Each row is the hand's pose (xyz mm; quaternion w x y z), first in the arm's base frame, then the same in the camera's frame.
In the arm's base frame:
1: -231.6 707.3 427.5 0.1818 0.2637 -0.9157 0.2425
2: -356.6 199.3 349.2 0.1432 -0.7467 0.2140 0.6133
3: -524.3 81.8 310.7 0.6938 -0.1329 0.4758 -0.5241
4: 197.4 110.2 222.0 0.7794 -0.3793 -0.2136 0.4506
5: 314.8 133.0 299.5 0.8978 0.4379 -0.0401 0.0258
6: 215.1 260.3 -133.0 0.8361 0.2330 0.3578 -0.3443
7: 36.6 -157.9 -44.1 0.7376 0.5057 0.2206 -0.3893
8: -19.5 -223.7 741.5 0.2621 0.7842 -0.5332 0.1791
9: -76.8 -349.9 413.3 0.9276 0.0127 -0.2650 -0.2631
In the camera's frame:
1: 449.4 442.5 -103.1 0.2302 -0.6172 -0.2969 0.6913
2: 40.8 777.3 -76.0 0.1132 0.3277 -0.9216 0.1746
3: -107.5 856.2 -199.2 0.0938 0.1868 0.2784 0.9374
4: 47.9 697.8 493.8 0.1910 -0.8944 0.3437 -0.2132
5: 151.6 720.2 588.9 0.6152 -0.5470 -0.4023 -0.4006
6: -113.0 348.1 520.0 0.3026 -0.2739 -0.4189 -0.8111
7: -358.6 734.5 448.9 0.4215 -0.1855 -0.6348 -0.6204
8: 158.6 1314.3 303.8 0.6684 -0.2798 -0.5342 0.4355
9: -175.8 1193.9 328.4 0.1075 -0.7827 -0.4473 -0.4192

